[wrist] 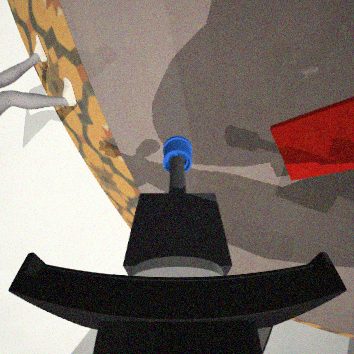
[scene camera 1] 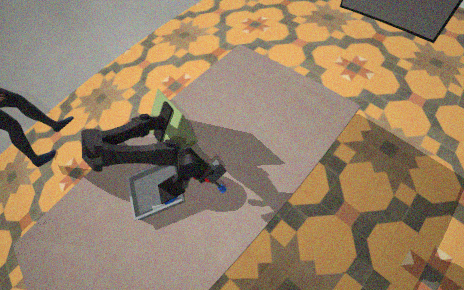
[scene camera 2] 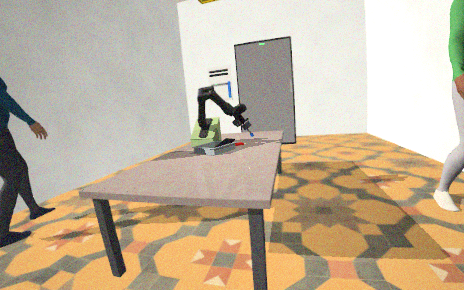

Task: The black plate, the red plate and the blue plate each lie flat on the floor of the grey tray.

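Pixels of known places: hand, its tool point: (wrist: 176, 148) (scene camera 1: 223, 190) (scene camera 2: 253, 136); arm's base, origin of its link: (scene camera 1: 163, 122) (scene camera 2: 205, 128).
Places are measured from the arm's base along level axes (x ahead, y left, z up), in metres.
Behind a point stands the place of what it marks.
The grey tray (scene camera 1: 133, 200) {y -0.331, x 0.173, z -0.115 m} (scene camera 2: 211, 151) {y -0.352, x 0.232, z -0.129 m} stands on the table beside the arm. The black plate (scene camera 1: 171, 187) {y -0.148, x 0.247, z -0.105 m} (scene camera 2: 226, 142) {y -0.151, x 0.258, z -0.105 m} is tilted, one side raised above the tray wall. A sliver of the blue plate (scene camera 1: 171, 201) {y -0.189, x 0.284, z -0.143 m} shows beneath it; how it lies is hidden. The red plate (scene camera 1: 207, 180) {y -0.001, x 0.311, z -0.146 m} (scene camera 2: 239, 144) {y 0.002, x 0.302, z -0.151 m} (wrist: 320, 142) {y 0.012, x 0.285, z -0.146 m} lies on the table outside the tray, mostly hidden by the arm in scene camera 1 and cut off at the right in the wrist view. My suction cup (scene camera 1: 223, 189) (scene camera 2: 252, 135) (wrist: 177, 151) is blue, holds nothing and hangs above the table, to one side of the red plate.
A green block (scene camera 1: 186, 132) {y 0.057, x 0.103, z -0.034 m} (scene camera 2: 213, 131) {y -0.026, x 0.088, z -0.031 m} stands by the arm's base. The table (scene camera 1: 250, 75) {y 0.582, x -0.058, z -0.155 m} (scene camera 2: 190, 175) {y -0.765, x 0.334, z -0.156 m} ends at a straight edge, with patterned floor beyond it. Dark arm shadows fall across the table and the red plate. People stand away from the table.
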